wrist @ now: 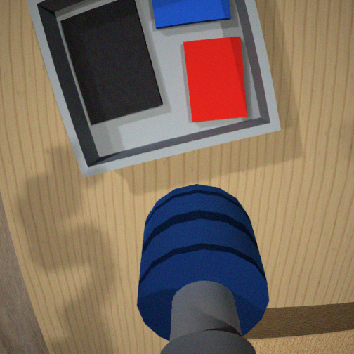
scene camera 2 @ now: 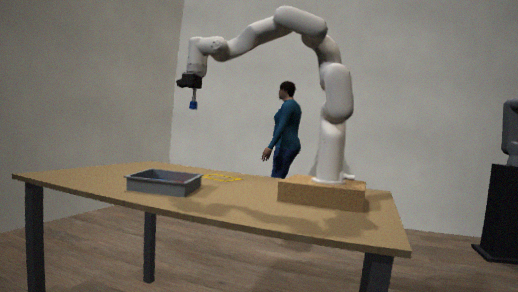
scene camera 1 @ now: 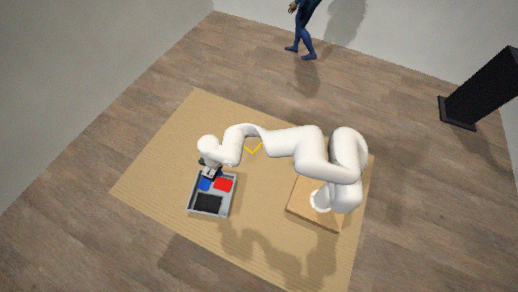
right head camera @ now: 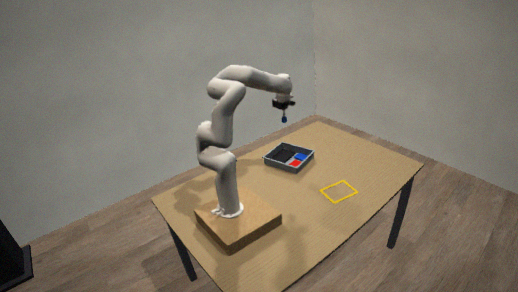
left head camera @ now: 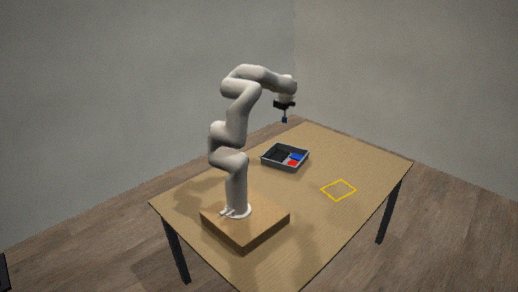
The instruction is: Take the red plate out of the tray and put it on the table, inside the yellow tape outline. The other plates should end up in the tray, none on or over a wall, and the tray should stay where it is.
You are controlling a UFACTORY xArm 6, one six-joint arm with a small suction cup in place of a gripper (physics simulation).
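Places are measured from the arm's base along level axes (x ahead, y left, z up), in centimetres.
Pixels of known places: hand, tool point: (scene camera 2: 193, 108) (scene camera 1: 219, 173) (right head camera: 284, 121) (left head camera: 284, 121); arm's base, link origin: (scene camera 2: 328, 182) (scene camera 1: 321, 200) (right head camera: 230, 209) (left head camera: 237, 210).
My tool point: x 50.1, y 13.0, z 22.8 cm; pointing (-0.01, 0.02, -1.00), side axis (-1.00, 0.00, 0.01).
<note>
Ahead of a thing's pixels: the offset from my tool point to its top centre. "spot": to the spot under its first point. Level surfaces: height alone.
The red plate {dy -3.2, dx +4.1, dz -28.7 cm} (left head camera: 293, 163) (right head camera: 296, 163) (scene camera 1: 223, 184) (wrist: 216, 80) lies flat in a corner of the grey tray {dy +4.0, dx +6.9, dz -25.0 cm} (left head camera: 275, 165) (right head camera: 280, 166) (scene camera 1: 231, 197) (scene camera 2: 155, 187) (wrist: 145, 132). The smaller blue plate {dy -0.5, dx +14.2, dz -28.6 cm} (left head camera: 296, 156) (right head camera: 300, 156) (scene camera 1: 204, 183) (wrist: 192, 12) lies beside it, and the larger black plate {dy +9.7, dx +7.1, dz -28.6 cm} (left head camera: 276, 153) (right head camera: 283, 155) (scene camera 1: 208, 203) (wrist: 112, 62) across from both. The yellow tape outline {spot: dy -35.3, dx -5.8, dz -29.8 cm} (left head camera: 328, 195) (right head camera: 327, 196) is on the table, partly hidden by the arm in scene camera 1. My suction cup (left head camera: 284, 120) (right head camera: 284, 120) (scene camera 2: 193, 105) (wrist: 198, 192) hangs high above the table, bare, with no plate on it.
The wooden base block (left head camera: 245, 235) (right head camera: 237, 235) (scene camera 1: 315, 217) (scene camera 2: 320, 195) carries the arm on the table {dz -30.0 cm} (left head camera: 365, 155) (right head camera: 370, 155) (scene camera 1: 165, 165) (scene camera 2: 250, 210). A person (scene camera 1: 302, 30) (scene camera 2: 286, 130) stands beyond the table. A black pedestal (scene camera 1: 482, 90) (scene camera 2: 500, 215) stands apart on the floor.
</note>
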